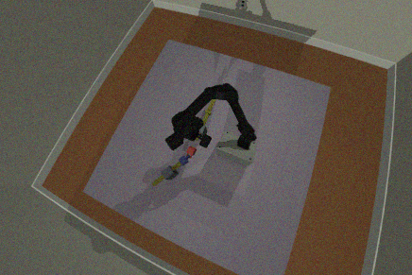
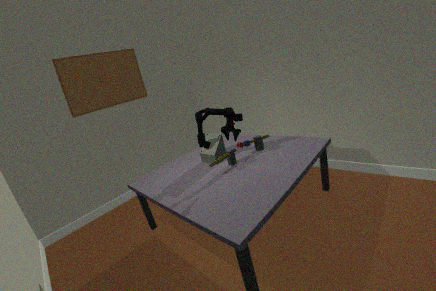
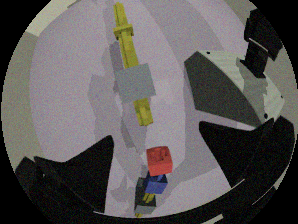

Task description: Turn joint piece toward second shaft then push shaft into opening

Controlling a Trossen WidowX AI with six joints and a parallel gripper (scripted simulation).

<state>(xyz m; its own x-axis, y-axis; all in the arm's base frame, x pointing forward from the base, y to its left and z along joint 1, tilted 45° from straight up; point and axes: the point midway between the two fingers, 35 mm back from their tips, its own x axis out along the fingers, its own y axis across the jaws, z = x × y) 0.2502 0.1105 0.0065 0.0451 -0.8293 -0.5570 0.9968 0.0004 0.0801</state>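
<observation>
My gripper tip is now 90 mm to the right of the red square joint piece and 70 mm above it.
</observation>
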